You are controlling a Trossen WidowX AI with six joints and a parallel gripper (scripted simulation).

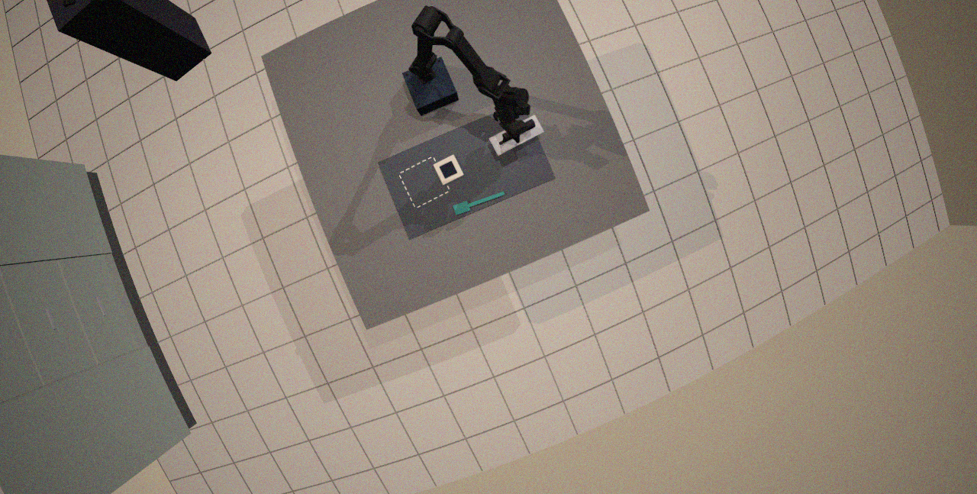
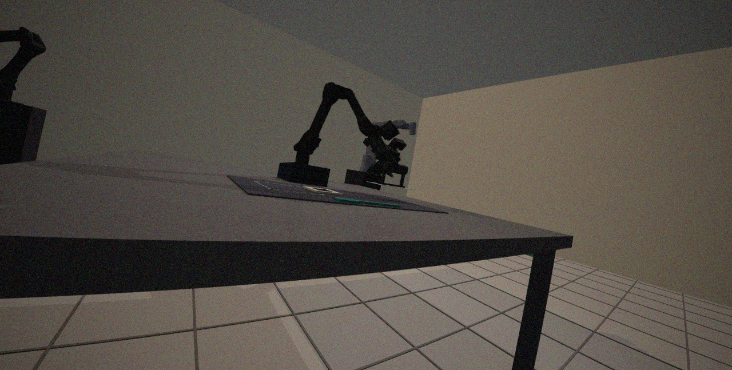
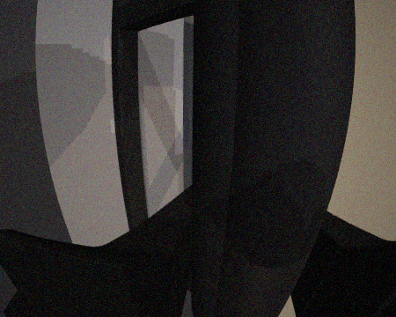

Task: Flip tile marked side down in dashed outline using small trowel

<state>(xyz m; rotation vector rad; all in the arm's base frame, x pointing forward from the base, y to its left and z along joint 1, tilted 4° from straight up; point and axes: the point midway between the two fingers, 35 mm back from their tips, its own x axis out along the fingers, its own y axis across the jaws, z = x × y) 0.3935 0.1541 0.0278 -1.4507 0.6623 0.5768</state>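
My gripper tip is 2 cm past the dark mat, 21 cm to the left of it and 12 cm above it. Also, from my gripper tip: teal trowel: 11 cm ahead, 26 cm to the right, 10 cm below; tile: 6 cm behind, 27 cm to the right, 10 cm below; dark-handled trowel: 3 cm behind, 1 cm below.
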